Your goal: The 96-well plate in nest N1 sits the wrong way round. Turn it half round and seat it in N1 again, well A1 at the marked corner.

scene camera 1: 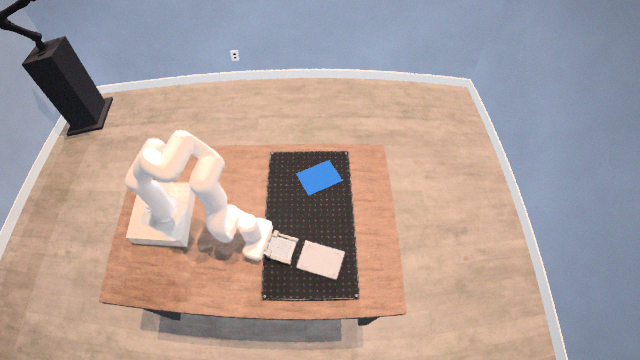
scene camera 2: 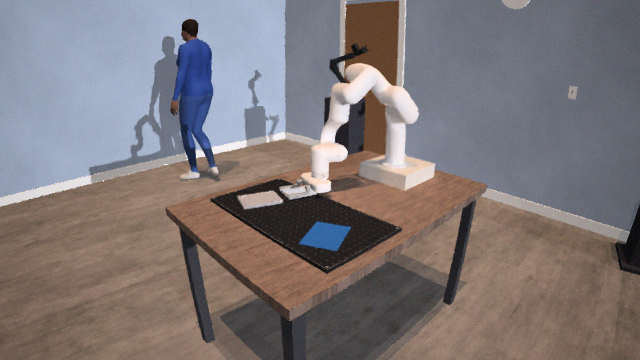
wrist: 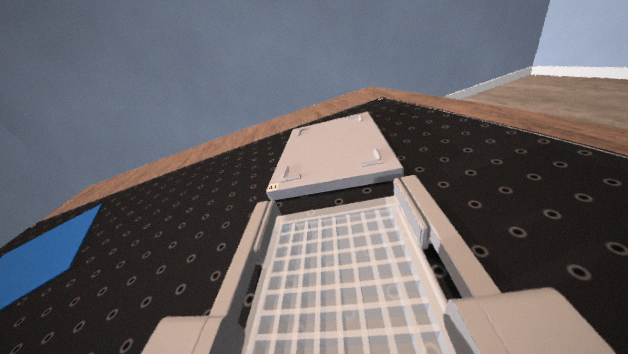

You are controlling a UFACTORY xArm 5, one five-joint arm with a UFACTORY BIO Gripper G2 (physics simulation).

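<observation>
My gripper [scene camera 1: 282, 247] [wrist: 342, 215] is shut on the 96-well plate [scene camera 1: 281, 248] [scene camera 2: 297, 191] [wrist: 345, 280], a pale, see-through grid of wells held level between the two fingers. Its near end is cut off in the wrist view, and I cannot tell which corner is A1. Nest N1 [scene camera 1: 321, 260] [scene camera 2: 260, 199] [wrist: 335, 147] is a flat pale block with small corner brackets, no plate on it. It lies just beyond the fingertips, apart from the plate. The A1 mark [wrist: 273, 187] is at its near left corner in the wrist view.
A black perforated board [scene camera 1: 310, 215] [scene camera 2: 280, 225] [wrist: 175, 240] lies on the wooden table [scene camera 1: 375, 200] [scene camera 2: 225, 250] under the nest. A flat blue rectangle [scene camera 1: 319, 177] [scene camera 2: 326, 236] [wrist: 45, 255] lies on the board's other half. A person in blue [scene camera 2: 195, 70] stands beyond the table.
</observation>
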